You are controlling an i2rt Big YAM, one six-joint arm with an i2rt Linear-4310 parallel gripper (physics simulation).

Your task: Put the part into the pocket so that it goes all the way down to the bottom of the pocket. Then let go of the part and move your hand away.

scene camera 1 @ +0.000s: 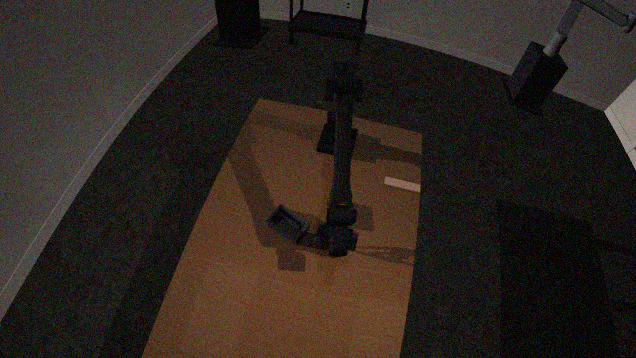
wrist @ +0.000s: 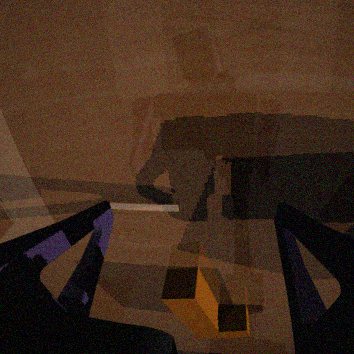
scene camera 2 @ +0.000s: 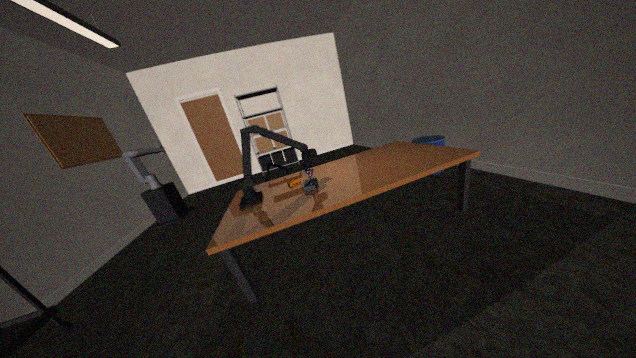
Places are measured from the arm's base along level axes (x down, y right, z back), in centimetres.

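Pixels of known places: gripper, fingertip midpoint: (wrist: 191, 210) (scene camera 2: 309, 176); arm's base, link origin: (scene camera 2: 251, 198).
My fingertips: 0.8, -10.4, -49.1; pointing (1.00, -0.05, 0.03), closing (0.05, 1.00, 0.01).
For each thing: its middle in the pictures, then the offset to it from my fingertips, as dx, dy, dz. Level surfaces: height alone.
- orange part, body centre: (wrist: 212, 307) (scene camera 2: 294, 182) +0.5, +1.6, +13.9
- dark blue-grey block with the rectangular pocket, body centre: (scene camera 1: 288, 224) (scene camera 2: 310, 184) +0.2, +19.1, +3.3
- wooden table, surface height: dx +2.0
The orange part (scene camera 2: 295, 183) (wrist: 192, 315) lies on the table; in the wrist view it is a stepped block with dark faces, low in the picture between the fingers. In scene camera 1 the arm hides it. The dark blue-grey block with the rectangular pocket (scene camera 1: 288, 223) (scene camera 2: 311, 187) stands beside it, with the pocket facing up. In the wrist view the block cannot be told apart from the dark shadow at the right. My gripper (scene camera 2: 309, 174) (wrist: 191, 210) is open and empty, above the table close to the pocket block; its fingertips are not clear in scene camera 1.
The wooden table (scene camera 1: 295, 310) (scene camera 2: 390, 170) bears the arm's base (scene camera 1: 327, 140) (scene camera 2: 251, 198). A pale strip (scene camera 1: 402, 184) (wrist: 145, 207) lies near one table edge. Arm shadows cross the table top. Another arm on a pedestal (scene camera 1: 537, 75) (scene camera 2: 164, 202) stands off the table.
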